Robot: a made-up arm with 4 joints.
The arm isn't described. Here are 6 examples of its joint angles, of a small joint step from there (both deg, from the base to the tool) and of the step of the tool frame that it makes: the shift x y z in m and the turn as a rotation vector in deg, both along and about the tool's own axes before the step.
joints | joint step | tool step
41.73 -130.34 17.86 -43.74 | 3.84 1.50 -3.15 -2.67 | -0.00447 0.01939 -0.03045 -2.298 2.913 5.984
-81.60 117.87 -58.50 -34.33 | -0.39 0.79 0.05 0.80 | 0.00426 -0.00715 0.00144 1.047 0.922 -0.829
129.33 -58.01 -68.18 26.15 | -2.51 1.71 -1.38 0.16 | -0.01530 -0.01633 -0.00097 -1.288 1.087 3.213
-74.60 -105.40 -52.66 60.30 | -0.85 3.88 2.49 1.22 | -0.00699 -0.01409 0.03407 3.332 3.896 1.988
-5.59 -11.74 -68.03 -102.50 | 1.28 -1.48 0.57 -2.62 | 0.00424 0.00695 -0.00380 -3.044 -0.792 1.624
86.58 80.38 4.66 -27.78 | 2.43 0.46 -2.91 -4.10 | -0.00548 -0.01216 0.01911 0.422 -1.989 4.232
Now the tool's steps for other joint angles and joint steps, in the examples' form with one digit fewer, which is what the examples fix.
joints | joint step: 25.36 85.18 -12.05 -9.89 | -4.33 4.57 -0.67 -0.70
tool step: 0.0595 -0.0004 -0.0170 -1.43 4.90 -3.16
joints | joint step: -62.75 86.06 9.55 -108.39 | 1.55 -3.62 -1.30 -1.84
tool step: 0.0010 0.0035 0.0397 -0.76 -5.30 1.91
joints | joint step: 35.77 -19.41 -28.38 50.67 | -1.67 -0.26 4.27 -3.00
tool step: -0.0042 0.0001 -0.0014 1.37 -3.20 3.08
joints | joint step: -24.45 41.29 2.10 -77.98 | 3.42 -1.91 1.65 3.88
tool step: -0.0039 -0.0148 0.0255 -0.89 -0.84 -5.20
